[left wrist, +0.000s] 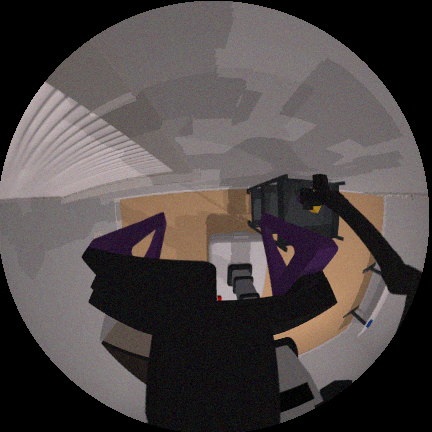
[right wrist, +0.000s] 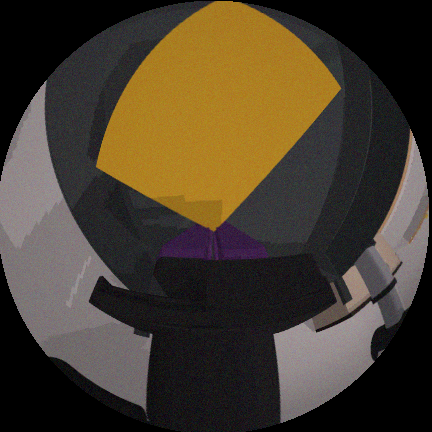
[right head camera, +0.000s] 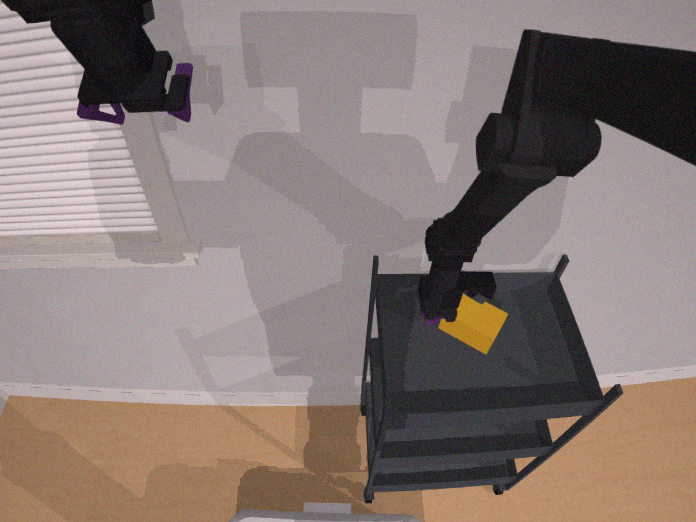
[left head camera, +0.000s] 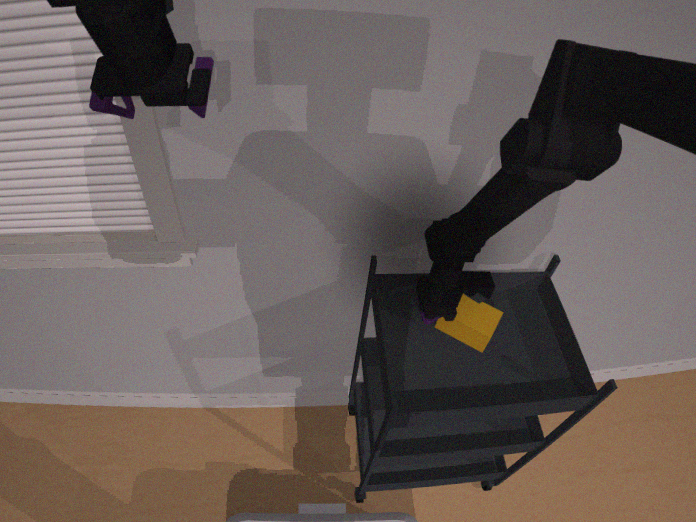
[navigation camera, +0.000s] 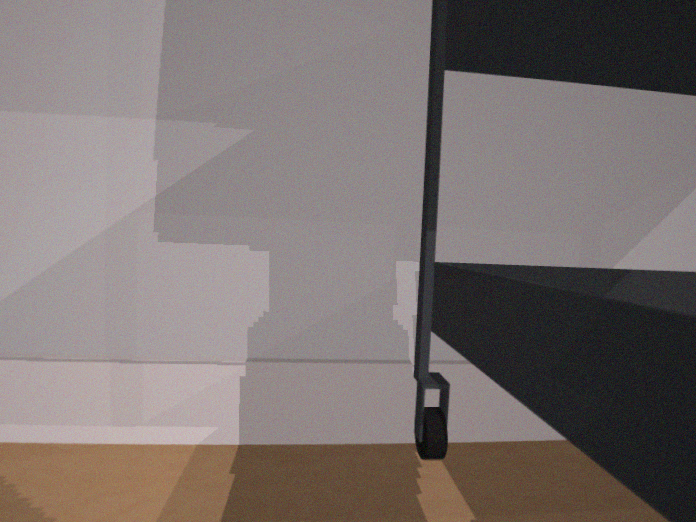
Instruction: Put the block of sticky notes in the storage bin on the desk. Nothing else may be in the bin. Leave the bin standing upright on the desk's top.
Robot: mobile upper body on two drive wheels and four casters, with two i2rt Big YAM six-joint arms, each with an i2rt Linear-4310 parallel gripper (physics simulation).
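Frame: origin at the left arm's base, x back, y right, z up, level; millimetres.
Seen in the pictures: left gripper, between the fingertips: (left wrist: pixel 212 217) (right head camera: pixel 155 119) (left head camera: pixel 168 113); right gripper, between the fingertips: (left wrist: pixel 296 199) (right wrist: pixel 212 216) (right head camera: pixel 430 324) (left head camera: pixel 427 323).
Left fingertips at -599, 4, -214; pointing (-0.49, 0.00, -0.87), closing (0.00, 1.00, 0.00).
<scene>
Offsets run from my left fingertips to a thing's top centre, as dx, dy, dz. "spot": to the spot under its first point.
The yellow block of sticky notes {-38, +536, -474} (left head camera: pixel 470 322) lies flat on the top tray of a dark rolling cart (left head camera: pixel 466 371), turned at an angle. It also shows in the right head view (right head camera: pixel 474 324) and fills the right wrist view (right wrist: pixel 217 116). My right gripper (left head camera: pixel 430 317) is shut and empty, with its purple fingertips (right wrist: pixel 213 241) at one corner of the block. My left gripper (left head camera: pixel 156 104) is open and empty, raised high at the upper left near the wall. The storage bin and the desk are not in any view.
The cart (right head camera: pixel 471 381) stands against a grey wall and has raised tray rims and lower shelves. One caster {spot: -95, +324, -1165} (navigation camera: pixel 431 438) rests on the wooden floor. A window blind (left head camera: pixel 61 140) is at the left. My base (left head camera: pixel 320 514) is at the bottom edge.
</scene>
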